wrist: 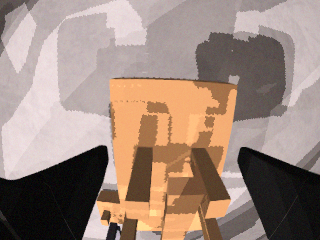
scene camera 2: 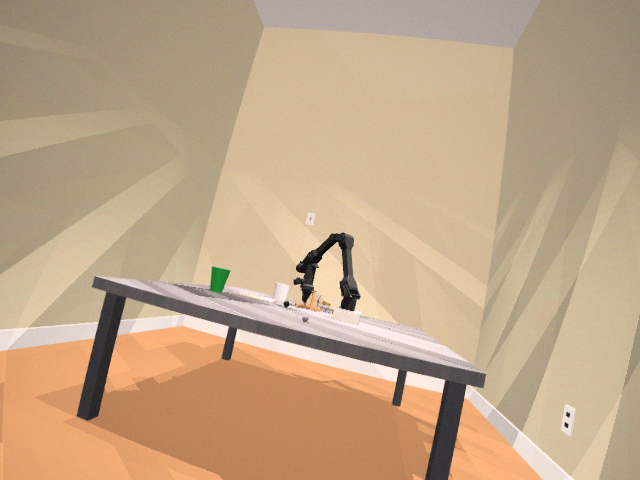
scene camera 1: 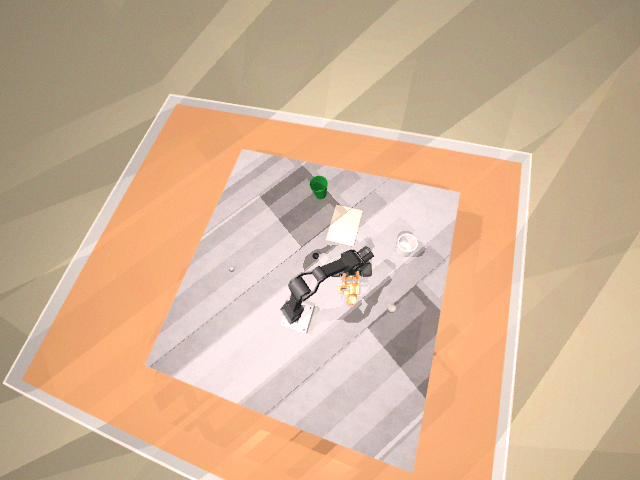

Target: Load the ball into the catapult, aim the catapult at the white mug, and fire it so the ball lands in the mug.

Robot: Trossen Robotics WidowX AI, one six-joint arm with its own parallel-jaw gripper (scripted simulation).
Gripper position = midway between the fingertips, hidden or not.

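My gripper [wrist: 175,155] open, holding nothing. Wooden catapult [wrist: 170,136] seen too. White flat sheet [scene camera 1: 343,229] in sight, but out of frame in the wrist view.
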